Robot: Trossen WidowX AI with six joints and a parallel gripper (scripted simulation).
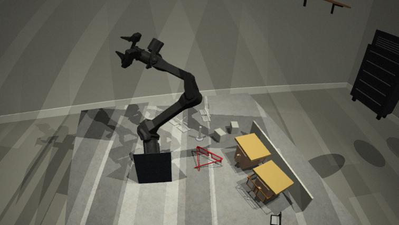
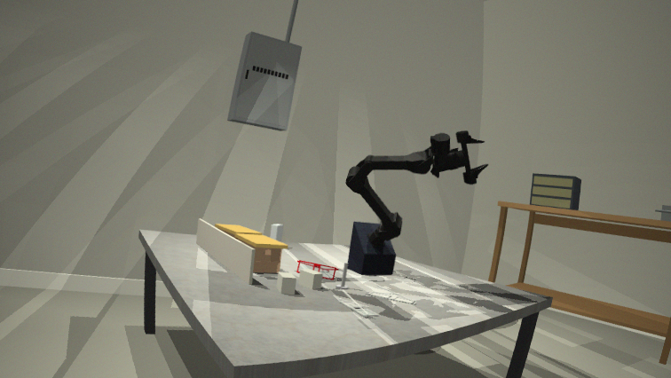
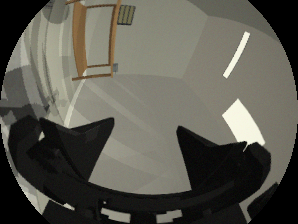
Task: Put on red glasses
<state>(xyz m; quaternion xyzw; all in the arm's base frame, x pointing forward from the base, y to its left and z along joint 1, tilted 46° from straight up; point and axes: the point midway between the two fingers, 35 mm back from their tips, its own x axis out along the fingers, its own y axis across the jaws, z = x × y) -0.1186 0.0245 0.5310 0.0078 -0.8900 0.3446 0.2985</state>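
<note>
Right now the pale wire glasses is 50 cm below my gripper tip, 32 cm ahead of it and 7 cm to the right of it. Round my gripper tip: short grey post 49 cm below, 40 cm ahead, 22 cm to the right; then white board 69 cm ahead, 58 cm to the right, 46 cm below.
</note>
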